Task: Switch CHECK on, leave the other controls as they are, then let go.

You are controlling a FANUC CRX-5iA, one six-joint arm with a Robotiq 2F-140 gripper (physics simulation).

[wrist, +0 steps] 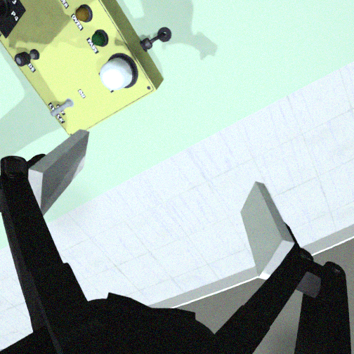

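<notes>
A yellow control box [95, 112] shows at the upper left of the wrist view. Near its lower corner is a small grey toggle lever [62, 107], lying across a label that it partly covers; the label looks like CHECK, but I cannot read it fully. A small ON label [81, 93] is printed to its upper right. I cannot tell for sure which way the switch is set. My gripper [168, 173] is open and empty. Its left finger shows just below the box's lower corner, close to the lever in the view; its right finger is well away, to the lower right.
The box also bears a large white dome [118, 73], a green button or lamp [99, 38], an amber one [84, 13], and a black knob lever [26, 57]. A dark lever [156, 39] sticks out from its side. The box stands on a pale green mat [260, 55] over a light tiled surface [200, 210].
</notes>
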